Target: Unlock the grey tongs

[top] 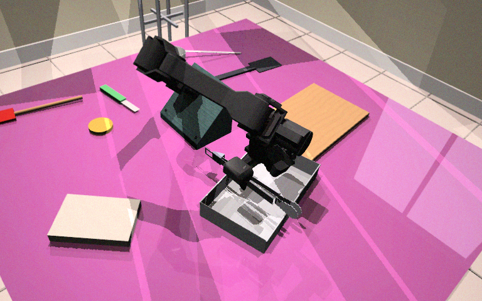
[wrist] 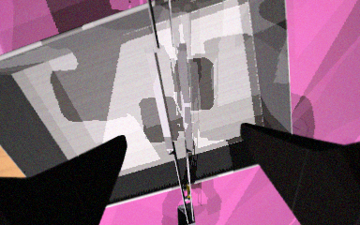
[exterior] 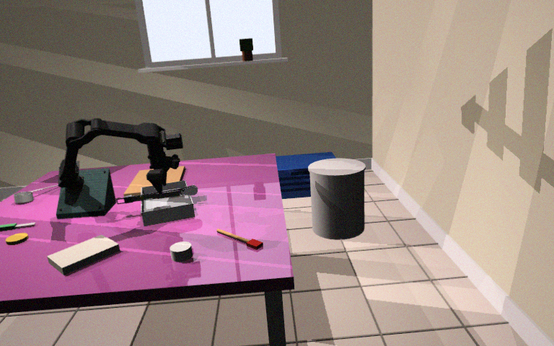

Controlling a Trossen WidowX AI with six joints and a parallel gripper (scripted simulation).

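The roasting tin is 4 cm to the left of my gripper tip and 7 cm below it. Round my gripper tip: green-handled tool: 59 cm behind, 5 cm to the right, 8 cm below; wooden board: 13 cm behind, 40 cm to the left, 8 cm below; cream slab: 19 cm behind, 34 cm to the right, 8 cm below.
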